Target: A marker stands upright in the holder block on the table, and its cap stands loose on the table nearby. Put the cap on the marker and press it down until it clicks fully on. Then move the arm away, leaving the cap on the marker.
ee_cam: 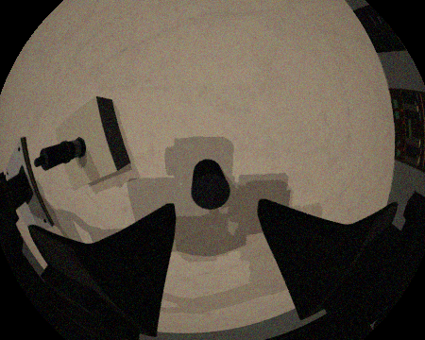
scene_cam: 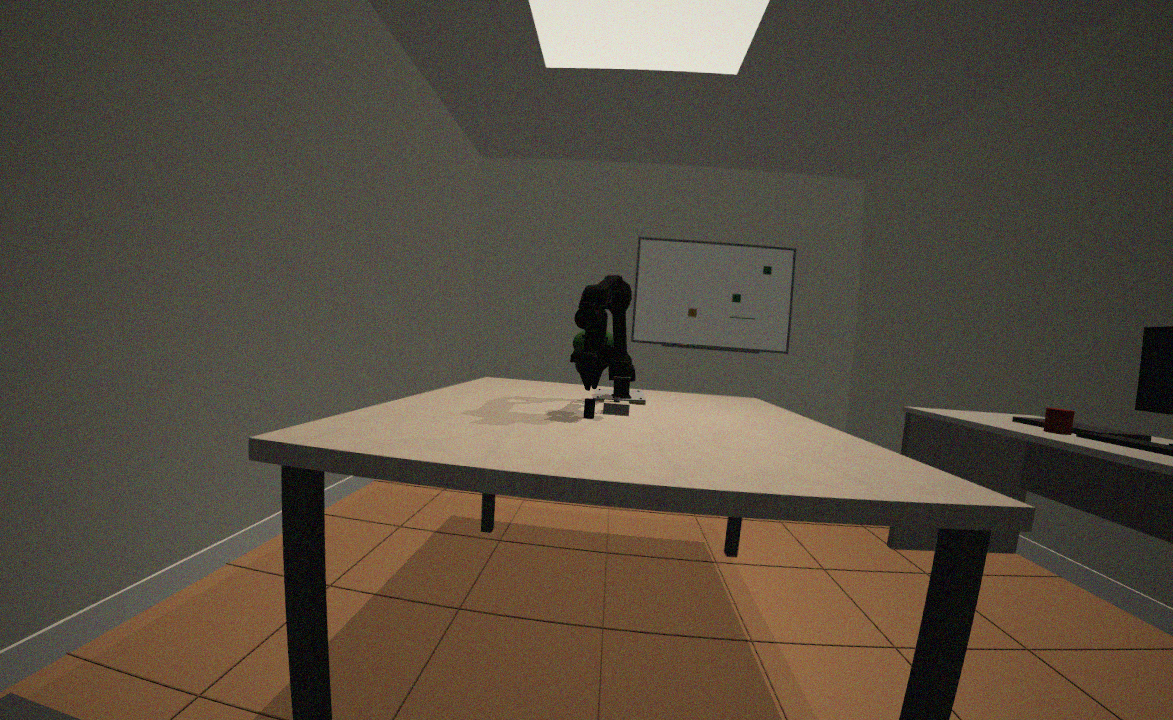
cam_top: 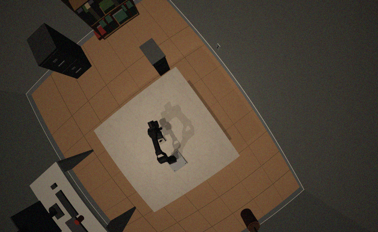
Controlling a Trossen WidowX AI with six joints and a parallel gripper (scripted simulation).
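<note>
Right now my gripper tip is 50 mm above the cap. The rest, counted from my gripper tip: holder block: 100 mm behind, 90 mm to the left, 60 mm below.
</note>
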